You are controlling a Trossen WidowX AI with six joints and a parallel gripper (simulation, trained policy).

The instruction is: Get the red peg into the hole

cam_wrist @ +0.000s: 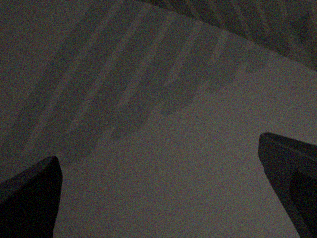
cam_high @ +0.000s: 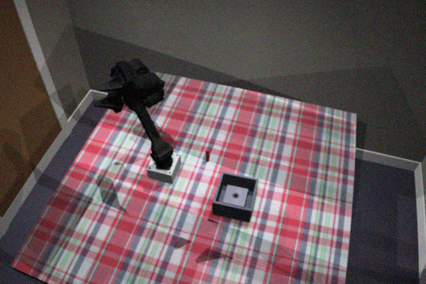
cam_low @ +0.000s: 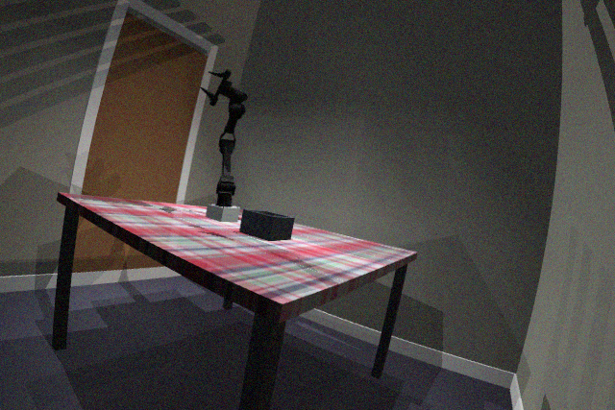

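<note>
Now: the red peg 290 mm ahead of my gripper tip, 300 mm to the left of it and 610 mm below it. Also, from my gripper tip: grey plate: 440 mm ahead, 100 mm to the left, 610 mm below; then dark box: 440 mm ahead, 100 mm to the left, 630 mm below.
</note>
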